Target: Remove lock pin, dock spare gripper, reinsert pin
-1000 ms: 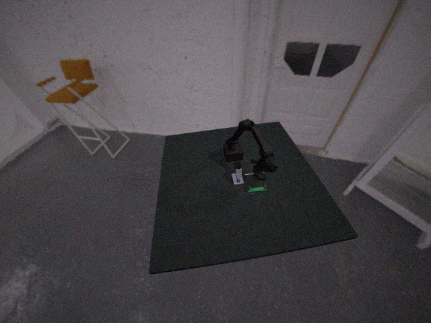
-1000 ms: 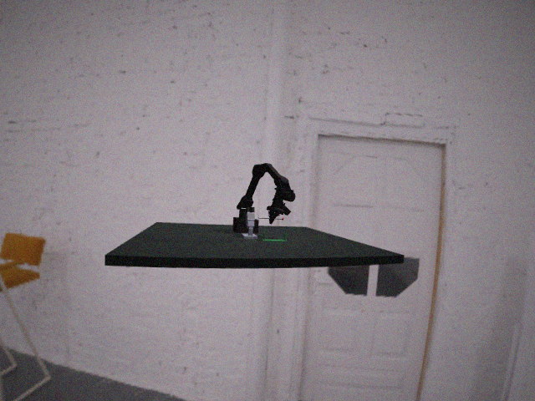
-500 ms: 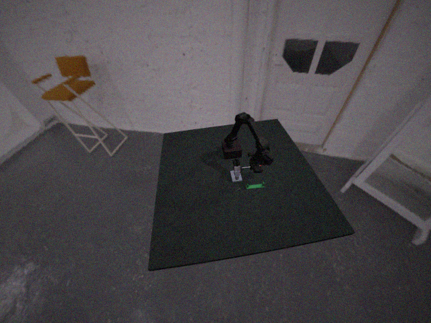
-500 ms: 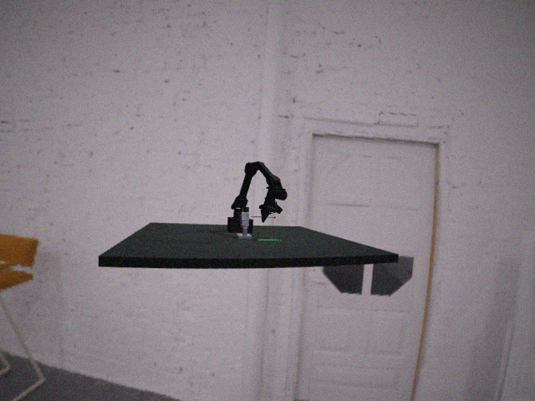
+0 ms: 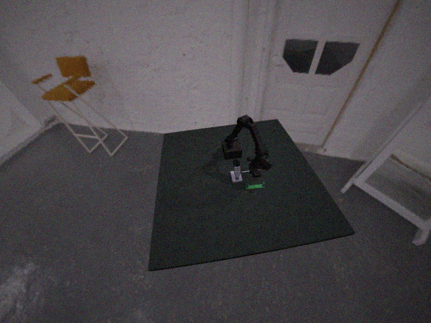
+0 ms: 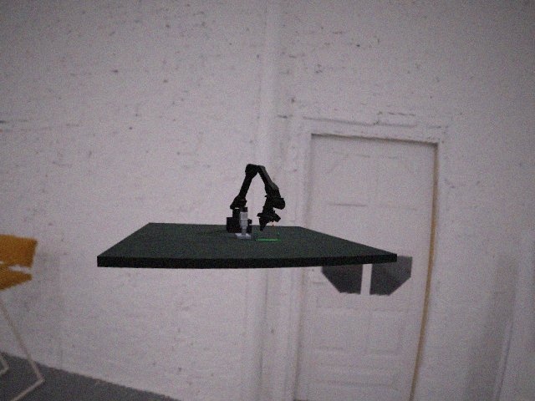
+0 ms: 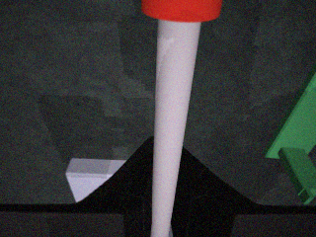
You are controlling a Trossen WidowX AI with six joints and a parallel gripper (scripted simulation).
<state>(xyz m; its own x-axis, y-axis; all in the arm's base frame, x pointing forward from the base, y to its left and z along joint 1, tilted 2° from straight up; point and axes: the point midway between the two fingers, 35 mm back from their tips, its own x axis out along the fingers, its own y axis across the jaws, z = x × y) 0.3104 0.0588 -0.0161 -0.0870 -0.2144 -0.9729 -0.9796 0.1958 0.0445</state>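
The mount is 100 mm to the right of my gripper tip, 30 mm behind it and 10 mm above it. The rest, counted from my gripper tip: green holder: 100 mm ahead, 20 mm below.
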